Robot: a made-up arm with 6 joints. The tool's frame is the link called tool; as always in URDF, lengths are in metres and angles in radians.
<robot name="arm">
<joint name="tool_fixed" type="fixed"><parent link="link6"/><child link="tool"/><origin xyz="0 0 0" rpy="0 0 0"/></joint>
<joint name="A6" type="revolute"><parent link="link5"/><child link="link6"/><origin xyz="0.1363 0 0" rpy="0 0 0"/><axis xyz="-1 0 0"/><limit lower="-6.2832" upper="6.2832"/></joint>
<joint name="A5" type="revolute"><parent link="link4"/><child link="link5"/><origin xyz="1.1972 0 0" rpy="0 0 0"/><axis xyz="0 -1 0"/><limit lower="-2.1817" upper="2.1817"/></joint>
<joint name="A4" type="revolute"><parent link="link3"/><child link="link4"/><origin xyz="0 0 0.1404" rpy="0 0 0"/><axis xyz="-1 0 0"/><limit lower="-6.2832" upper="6.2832"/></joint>
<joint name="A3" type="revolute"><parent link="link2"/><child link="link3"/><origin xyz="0 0 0.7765" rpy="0 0 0"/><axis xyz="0 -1 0"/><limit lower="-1.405" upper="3.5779"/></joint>
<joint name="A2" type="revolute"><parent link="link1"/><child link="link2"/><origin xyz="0.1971 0 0" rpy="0 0 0"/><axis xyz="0 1 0"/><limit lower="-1.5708" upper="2.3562"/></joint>
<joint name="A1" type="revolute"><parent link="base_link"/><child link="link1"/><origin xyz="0 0 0.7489" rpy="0 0 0"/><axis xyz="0 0 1"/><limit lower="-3.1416" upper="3.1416"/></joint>
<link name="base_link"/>
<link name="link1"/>
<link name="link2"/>
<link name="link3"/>
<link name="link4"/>
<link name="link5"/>
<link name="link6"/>
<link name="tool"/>
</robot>
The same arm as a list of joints. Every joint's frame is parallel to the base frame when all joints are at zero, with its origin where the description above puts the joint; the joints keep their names.
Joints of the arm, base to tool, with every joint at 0 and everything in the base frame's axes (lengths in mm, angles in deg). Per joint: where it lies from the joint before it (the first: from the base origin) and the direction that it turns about. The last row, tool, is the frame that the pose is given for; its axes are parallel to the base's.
A1: axis +z origin 0 0 748.9
A2: axis +y origin 197.1 0 0
A3: axis -y origin 0 0 776.5
A4: axis -x origin 0 0 140.4
A5: axis -y origin 1197.2 0 0
A6: axis -x origin 136.3 0 0
tool: origin 0 0 0
Joint limits (deg, base to tool): -180..180 -90..135 -80.5..205 -360..360 -125..125 -360..360

